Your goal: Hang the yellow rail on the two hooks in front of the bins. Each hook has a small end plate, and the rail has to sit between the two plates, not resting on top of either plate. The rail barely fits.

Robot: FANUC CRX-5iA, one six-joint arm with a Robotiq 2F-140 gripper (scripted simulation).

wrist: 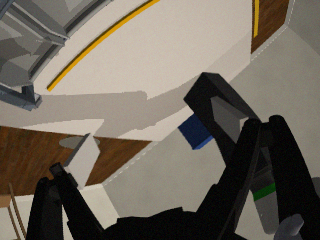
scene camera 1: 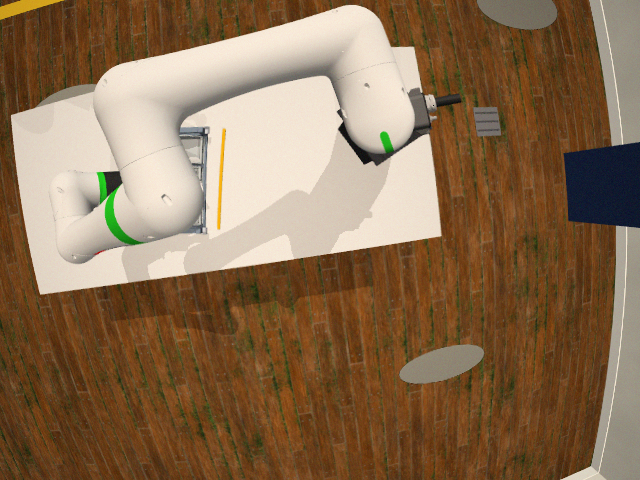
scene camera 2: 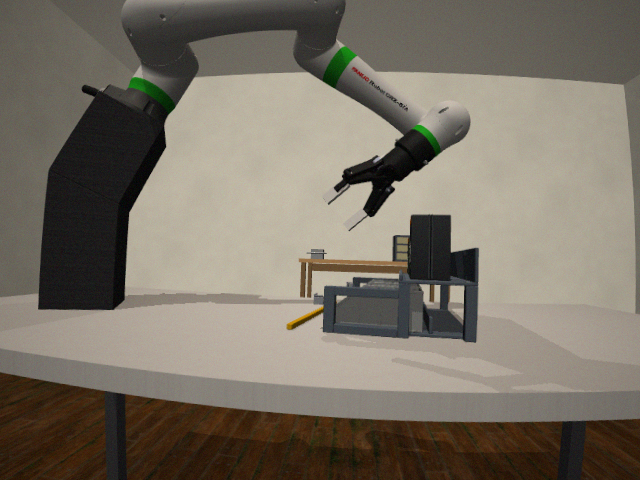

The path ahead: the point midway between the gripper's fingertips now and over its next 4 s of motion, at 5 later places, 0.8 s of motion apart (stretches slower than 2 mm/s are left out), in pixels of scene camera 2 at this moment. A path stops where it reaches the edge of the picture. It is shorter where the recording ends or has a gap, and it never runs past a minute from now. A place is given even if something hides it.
My gripper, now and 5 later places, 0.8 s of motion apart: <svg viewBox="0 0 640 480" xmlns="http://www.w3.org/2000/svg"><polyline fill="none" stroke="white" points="336,215 348,175 351,133 348,110 342,141 339,160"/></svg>
